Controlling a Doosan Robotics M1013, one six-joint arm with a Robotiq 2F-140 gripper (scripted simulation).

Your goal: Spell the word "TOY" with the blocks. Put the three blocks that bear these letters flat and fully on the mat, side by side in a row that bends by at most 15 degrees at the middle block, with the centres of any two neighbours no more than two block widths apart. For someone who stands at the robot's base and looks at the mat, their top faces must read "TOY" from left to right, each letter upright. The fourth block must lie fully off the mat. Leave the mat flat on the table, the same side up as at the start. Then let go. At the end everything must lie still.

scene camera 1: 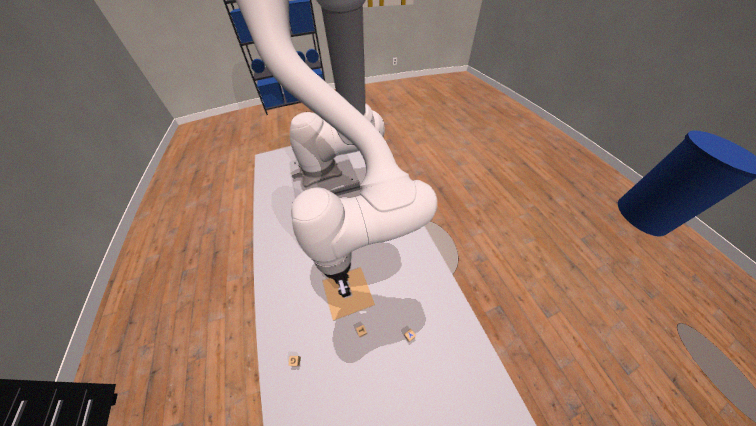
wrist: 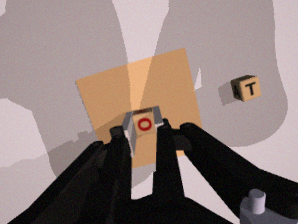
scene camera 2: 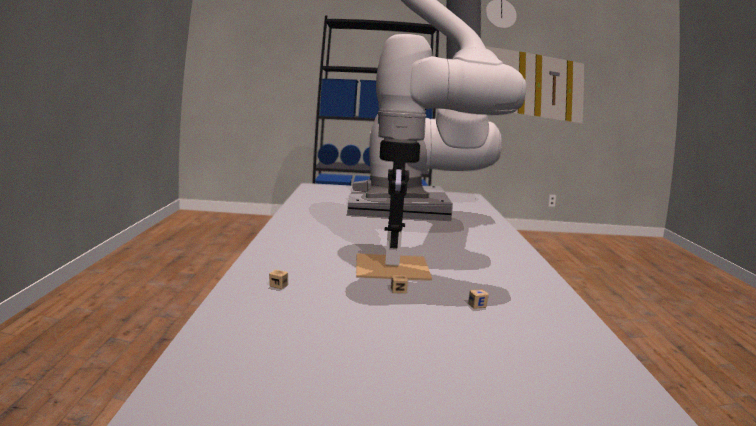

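A tan mat: visible in scene camera 2 [368,265], in scene camera 1, in the wrist view. Same spot on the mat: [wrist: 164,80] and [scene camera 1: 362,298].
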